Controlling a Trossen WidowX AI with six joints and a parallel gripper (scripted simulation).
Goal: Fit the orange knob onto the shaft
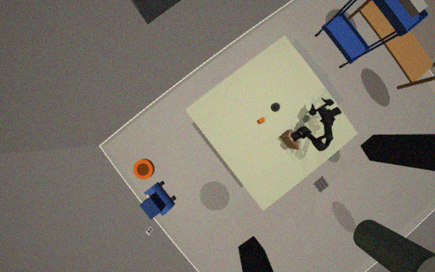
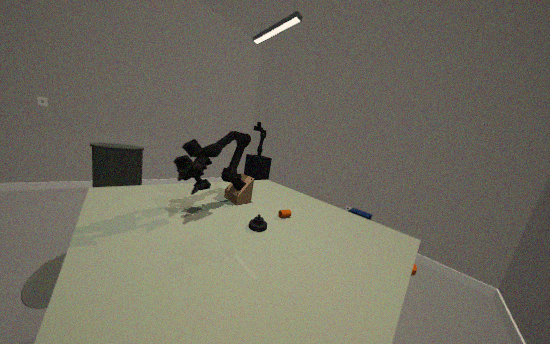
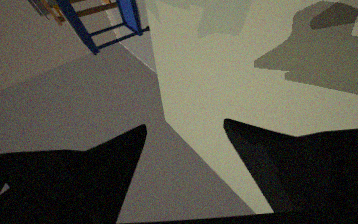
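Right now the orange knob is 48 cm to the left of my gripper tip, 15 cm ahead of it and 14 cm below it. Also, from my gripper tip: dark round pedestal: 27 cm to the left, 17 cm ahead, 13 cm below.
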